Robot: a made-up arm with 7 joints. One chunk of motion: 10 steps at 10 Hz.
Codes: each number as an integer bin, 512 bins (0 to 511) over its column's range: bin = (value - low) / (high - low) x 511, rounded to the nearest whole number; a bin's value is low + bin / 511 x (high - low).
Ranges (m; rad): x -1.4..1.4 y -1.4..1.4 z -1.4..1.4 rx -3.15..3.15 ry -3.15..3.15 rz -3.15..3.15
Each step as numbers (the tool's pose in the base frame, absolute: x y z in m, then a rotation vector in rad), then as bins.
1 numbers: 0.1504 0.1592 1.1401 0.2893 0.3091 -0.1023
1 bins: 283 285 464 279 281 247
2 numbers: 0.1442 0.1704 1.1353 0.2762 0.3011 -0.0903
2 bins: 282 287 463 278 280 248
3 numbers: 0.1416 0.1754 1.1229 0.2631 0.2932 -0.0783
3 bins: 281 288 460 277 279 249
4 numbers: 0.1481 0.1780 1.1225 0.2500 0.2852 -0.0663
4 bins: 283 288 460 276 279 250
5 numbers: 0.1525 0.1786 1.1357 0.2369 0.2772 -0.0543
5 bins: 283 288 463 275 278 251
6 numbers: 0.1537 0.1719 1.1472 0.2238 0.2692 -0.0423
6 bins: 284 287 465 274 277 252
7 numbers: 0.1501 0.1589 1.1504 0.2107 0.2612 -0.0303
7 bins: 283 284 465 273 277 253
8 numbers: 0.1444 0.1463 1.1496 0.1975 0.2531 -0.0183
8 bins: 282 282 465 272 276 254
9 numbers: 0.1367 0.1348 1.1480 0.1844 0.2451 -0.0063
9 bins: 280 280 465 270 275 255
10 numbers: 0.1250 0.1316 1.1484 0.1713 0.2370 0.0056
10 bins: 278 280 465 269 275 256
